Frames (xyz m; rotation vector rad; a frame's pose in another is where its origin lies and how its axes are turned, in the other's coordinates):
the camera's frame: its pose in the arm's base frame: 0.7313 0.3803 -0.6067 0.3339 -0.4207 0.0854
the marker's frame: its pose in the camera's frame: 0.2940 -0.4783 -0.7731 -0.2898 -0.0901 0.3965
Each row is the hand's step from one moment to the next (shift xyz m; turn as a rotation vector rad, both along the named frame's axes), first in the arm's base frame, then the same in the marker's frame.
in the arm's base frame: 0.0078 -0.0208 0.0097 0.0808 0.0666 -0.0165
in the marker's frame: 0.0033 -0.0234 0.0055 0.0780 0.0355 -0.0624
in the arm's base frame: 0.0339 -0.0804 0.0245 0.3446 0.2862 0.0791
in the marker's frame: 0.0089 -0.0898 0.0085 0.4118 0.1322 -0.1408
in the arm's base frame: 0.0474 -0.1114 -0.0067 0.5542 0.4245 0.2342
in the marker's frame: -0.0086 -0.1188 -0.0226 0.7052 0.1643 -0.1339
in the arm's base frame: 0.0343 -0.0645 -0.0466 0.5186 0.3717 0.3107
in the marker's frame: -0.0222 -0.0652 -0.0526 0.6984 0.1172 -0.0465
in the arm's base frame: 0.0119 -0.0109 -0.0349 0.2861 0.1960 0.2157
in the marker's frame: -0.0132 -0.0093 -0.0349 0.4051 0.0500 0.0122
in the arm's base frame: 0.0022 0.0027 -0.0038 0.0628 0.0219 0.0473
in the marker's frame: 0.0007 0.0023 -0.0046 0.0811 -0.0086 0.0043
